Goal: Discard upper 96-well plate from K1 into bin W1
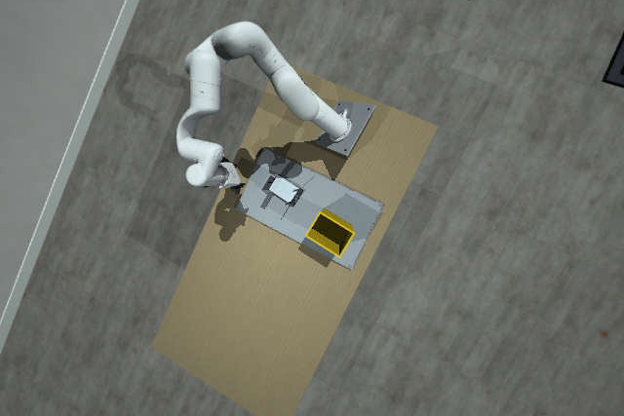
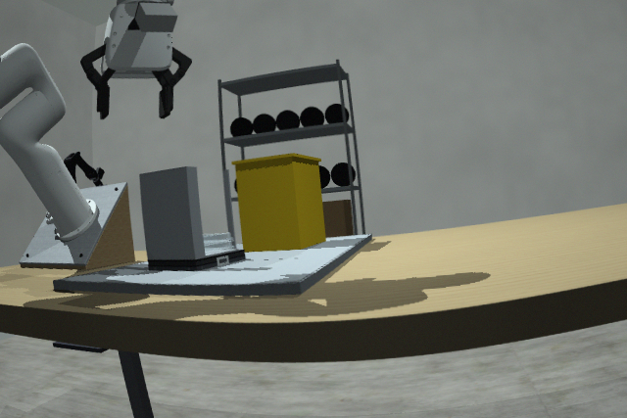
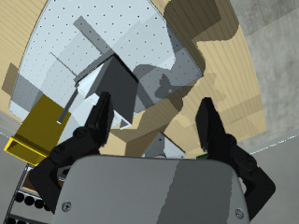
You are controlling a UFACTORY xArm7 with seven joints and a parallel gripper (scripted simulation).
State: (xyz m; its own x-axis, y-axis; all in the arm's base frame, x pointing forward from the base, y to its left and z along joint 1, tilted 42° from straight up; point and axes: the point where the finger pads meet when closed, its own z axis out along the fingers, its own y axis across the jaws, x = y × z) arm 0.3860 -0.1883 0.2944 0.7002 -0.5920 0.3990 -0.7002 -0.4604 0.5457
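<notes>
Right now my hand is 140 mm above the grey rack wall, 110 mm to the right of it and 10 mm past it. From my hand the other things lie so: yellow plastics bin W1: 470 mm to the left, 140 mm below, 90 mm ahead.
</notes>
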